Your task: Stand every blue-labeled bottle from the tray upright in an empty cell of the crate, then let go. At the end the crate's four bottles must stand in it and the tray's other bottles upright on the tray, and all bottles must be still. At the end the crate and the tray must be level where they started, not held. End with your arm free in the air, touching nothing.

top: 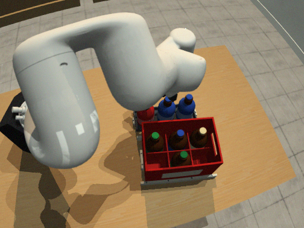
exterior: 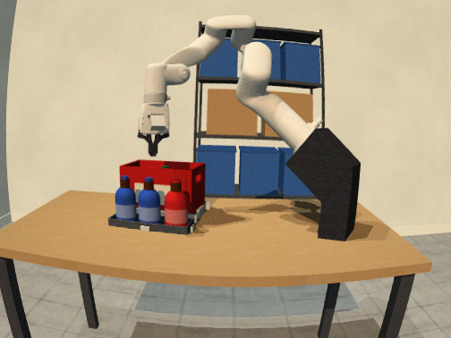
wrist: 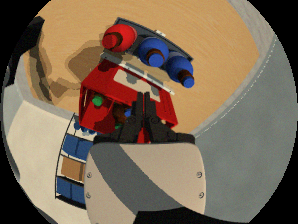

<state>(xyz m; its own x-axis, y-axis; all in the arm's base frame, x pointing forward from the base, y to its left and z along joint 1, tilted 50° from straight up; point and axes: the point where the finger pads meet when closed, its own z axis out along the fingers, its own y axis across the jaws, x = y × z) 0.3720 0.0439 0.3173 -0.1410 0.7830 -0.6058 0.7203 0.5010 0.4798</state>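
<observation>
The red-labeled bottle lies 70 mm behind my hand, 70 mm to the left of it and 160 mm below it. Round my hand: red crate 40 mm behind, 150 mm to the right, 160 mm below; then dark tray 10 mm ahead, 40 mm to the left, 230 mm below.
</observation>
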